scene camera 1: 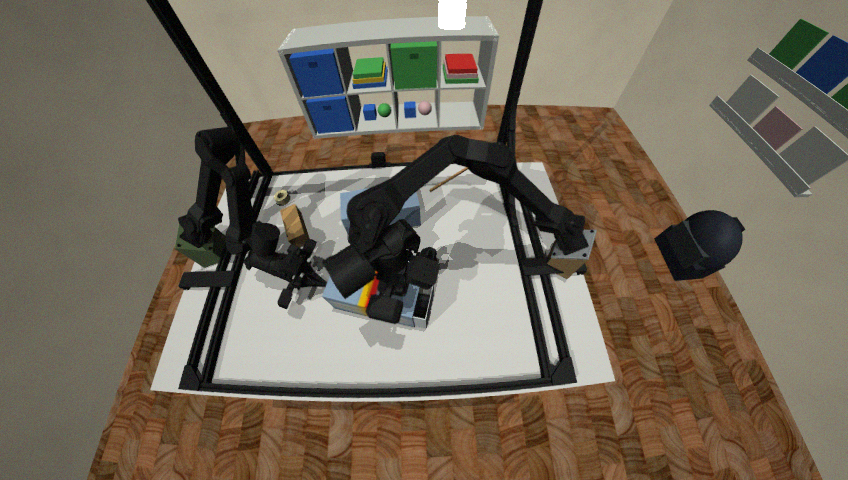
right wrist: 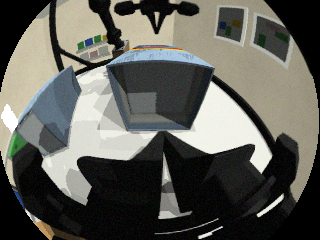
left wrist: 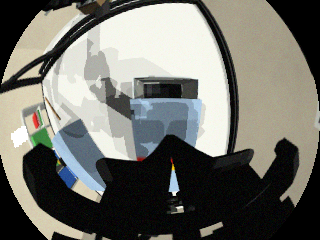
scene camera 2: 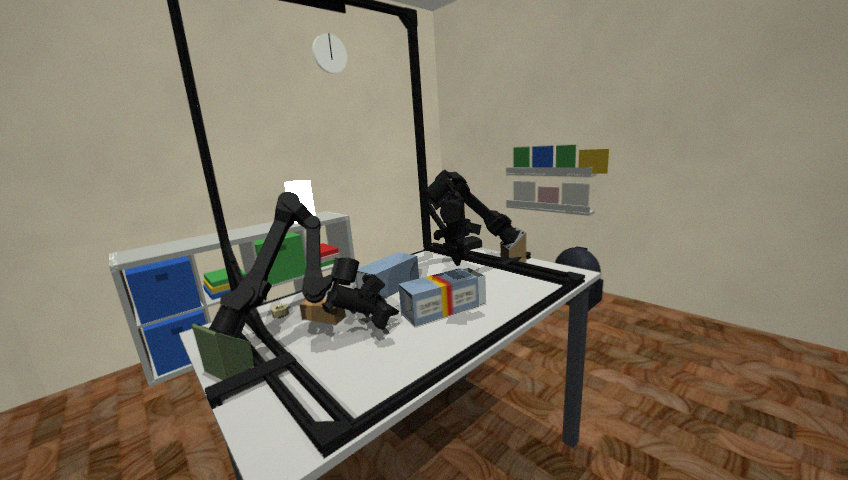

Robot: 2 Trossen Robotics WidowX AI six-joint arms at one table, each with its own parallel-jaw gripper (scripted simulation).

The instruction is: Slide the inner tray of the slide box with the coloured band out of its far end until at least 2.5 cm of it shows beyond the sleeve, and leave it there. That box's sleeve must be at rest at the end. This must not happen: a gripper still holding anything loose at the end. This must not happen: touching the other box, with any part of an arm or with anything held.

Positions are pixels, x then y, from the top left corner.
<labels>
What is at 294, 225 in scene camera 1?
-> A brown block.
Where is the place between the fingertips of the left gripper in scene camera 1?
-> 399, 289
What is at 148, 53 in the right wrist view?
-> A slide box.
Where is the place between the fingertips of the left gripper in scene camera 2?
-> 457, 265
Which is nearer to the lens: the slide box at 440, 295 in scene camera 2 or the brown block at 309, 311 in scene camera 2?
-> The slide box.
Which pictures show the slide box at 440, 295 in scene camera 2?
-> Scene camera 1, the right wrist view, the left wrist view and scene camera 2: all of them.
</labels>
